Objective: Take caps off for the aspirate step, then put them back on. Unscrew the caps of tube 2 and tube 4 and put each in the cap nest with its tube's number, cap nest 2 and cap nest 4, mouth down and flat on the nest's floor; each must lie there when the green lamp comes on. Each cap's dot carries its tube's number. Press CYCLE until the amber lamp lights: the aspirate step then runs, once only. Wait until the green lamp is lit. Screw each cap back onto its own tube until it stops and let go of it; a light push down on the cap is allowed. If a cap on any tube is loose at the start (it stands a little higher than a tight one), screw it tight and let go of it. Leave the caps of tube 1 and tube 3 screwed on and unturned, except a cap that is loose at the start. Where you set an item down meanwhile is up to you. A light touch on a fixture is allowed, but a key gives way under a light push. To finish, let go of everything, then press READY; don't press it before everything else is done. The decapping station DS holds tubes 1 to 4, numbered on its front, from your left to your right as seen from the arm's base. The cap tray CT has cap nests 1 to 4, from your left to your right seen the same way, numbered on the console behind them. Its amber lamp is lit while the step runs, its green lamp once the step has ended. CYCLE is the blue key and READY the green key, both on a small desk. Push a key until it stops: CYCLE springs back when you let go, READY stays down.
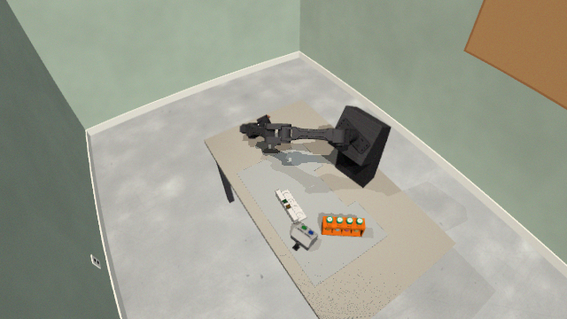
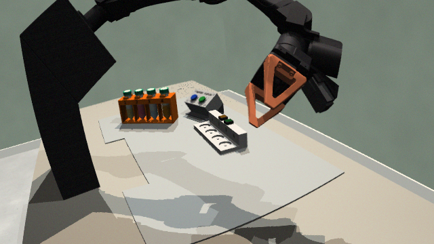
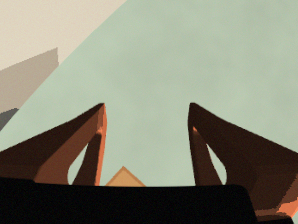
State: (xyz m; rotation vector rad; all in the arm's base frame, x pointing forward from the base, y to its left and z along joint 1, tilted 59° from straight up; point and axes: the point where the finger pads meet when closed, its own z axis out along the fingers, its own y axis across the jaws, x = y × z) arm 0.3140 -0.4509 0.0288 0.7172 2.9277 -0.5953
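Now: the cap 1 740 mm to the left of my hand, 270 mm behind it and 130 mm below it. Round my hand: green ready key (660 mm to the left, 180 mm below, 10 mm ahead); blue cycle key (700 mm to the left, 180 mm below, 20 mm behind).
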